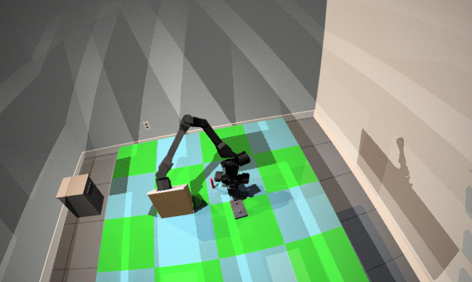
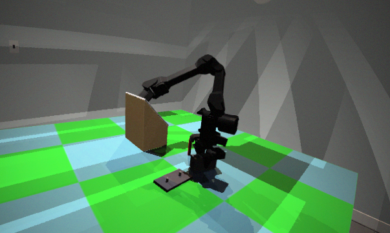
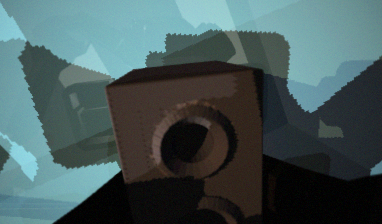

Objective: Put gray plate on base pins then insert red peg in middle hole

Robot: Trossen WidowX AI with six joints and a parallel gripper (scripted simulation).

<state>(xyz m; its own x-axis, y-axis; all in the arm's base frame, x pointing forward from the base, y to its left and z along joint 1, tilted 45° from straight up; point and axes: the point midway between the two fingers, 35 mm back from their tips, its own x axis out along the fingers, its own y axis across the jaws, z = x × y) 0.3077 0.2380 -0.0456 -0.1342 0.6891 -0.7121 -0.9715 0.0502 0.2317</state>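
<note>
Now: the dark base 20 mm ahead of my gripper tip and 140 mm to the right of it. From my gripper tip the other things lie so: red peg: 120 mm behind, 10 mm to the left, 30 mm above; gray plate: 30 mm above.
</note>
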